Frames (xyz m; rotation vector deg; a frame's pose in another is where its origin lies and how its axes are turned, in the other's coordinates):
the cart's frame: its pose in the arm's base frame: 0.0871 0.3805 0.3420 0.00 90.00 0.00
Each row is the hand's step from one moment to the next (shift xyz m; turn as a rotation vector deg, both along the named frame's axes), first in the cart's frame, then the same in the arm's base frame.
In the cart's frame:
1: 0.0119 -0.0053 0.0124 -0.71 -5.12 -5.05
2: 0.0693 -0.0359 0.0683 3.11 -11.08 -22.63
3: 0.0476 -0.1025 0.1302 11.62 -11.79 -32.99
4: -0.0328 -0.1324 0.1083 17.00 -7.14 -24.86
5: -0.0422 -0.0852 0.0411 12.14 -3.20 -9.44
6: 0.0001 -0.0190 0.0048 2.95 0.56 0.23
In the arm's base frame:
1: 0.0124 -0.0053 -0.0119 -5.05 -5.12 0.71
2: 0.0683 -0.0359 -0.0693 -22.63 -11.08 -3.11
3: 0.1302 -0.1025 -0.0476 -32.99 -11.79 -11.62
4: 0.1083 -0.1324 0.0328 -24.86 -7.14 -17.00
5: 0.0411 -0.0852 0.0422 -9.44 -3.20 -12.14
6: 0.0048 -0.0190 -0.0001 0.23 0.56 -2.95

